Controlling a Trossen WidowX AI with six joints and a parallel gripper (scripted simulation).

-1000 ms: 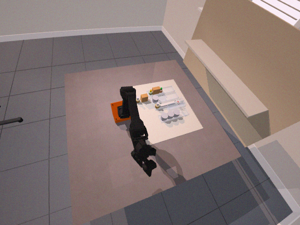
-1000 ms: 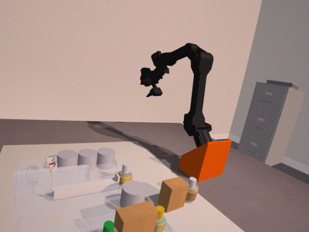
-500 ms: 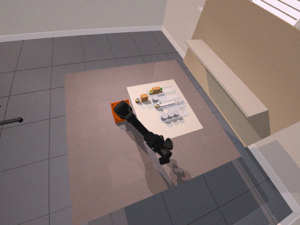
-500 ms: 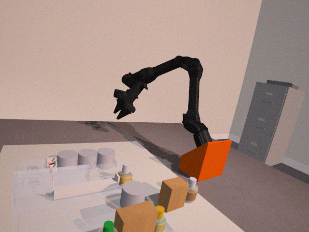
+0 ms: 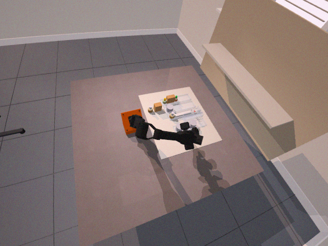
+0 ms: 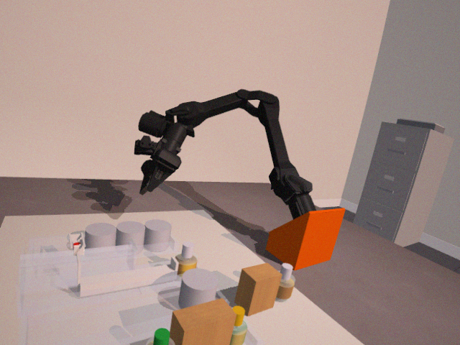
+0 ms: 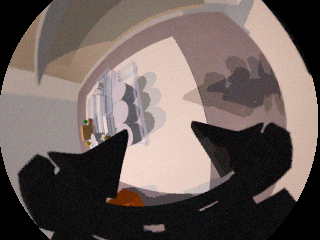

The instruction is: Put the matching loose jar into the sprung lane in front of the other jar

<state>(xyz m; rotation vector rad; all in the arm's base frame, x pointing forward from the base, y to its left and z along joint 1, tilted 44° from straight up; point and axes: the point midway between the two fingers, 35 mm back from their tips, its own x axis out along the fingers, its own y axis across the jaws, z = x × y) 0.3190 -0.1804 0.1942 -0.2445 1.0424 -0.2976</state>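
Right now my gripper tip is 360 mm to the right of the brown box, 90 mm past it and 60 mm above it. From my gripper tip the other things lie so: clear sprung lane 210 mm to the left, 140 mm ahead, 70 mm below.
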